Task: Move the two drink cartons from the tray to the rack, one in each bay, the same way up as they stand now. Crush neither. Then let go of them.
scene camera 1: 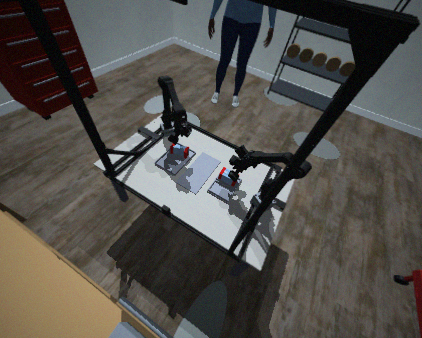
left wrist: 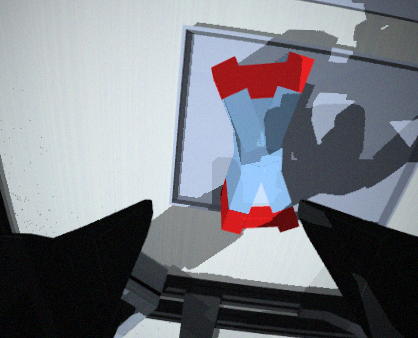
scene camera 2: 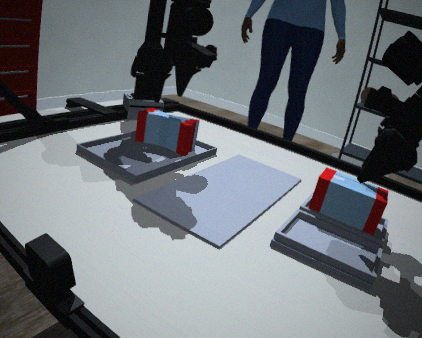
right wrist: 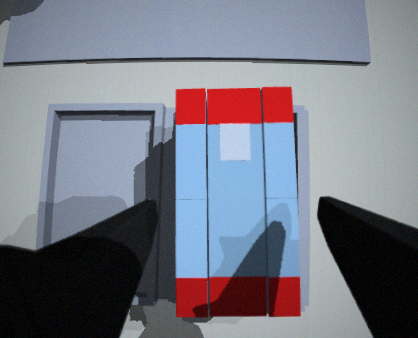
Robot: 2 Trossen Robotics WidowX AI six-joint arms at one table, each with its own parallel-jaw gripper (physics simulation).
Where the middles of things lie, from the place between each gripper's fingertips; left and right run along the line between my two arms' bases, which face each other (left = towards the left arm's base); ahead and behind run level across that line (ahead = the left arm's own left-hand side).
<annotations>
Right now my right hand is 90 mm past the flat grey mat [scene camera 2: 215,204], 190 mm to the right of it and 100 mm above it.
Now: the flat grey mat 250 mm to the right of my left hand, 100 mm below it and 20 mm behind it.
</annotations>
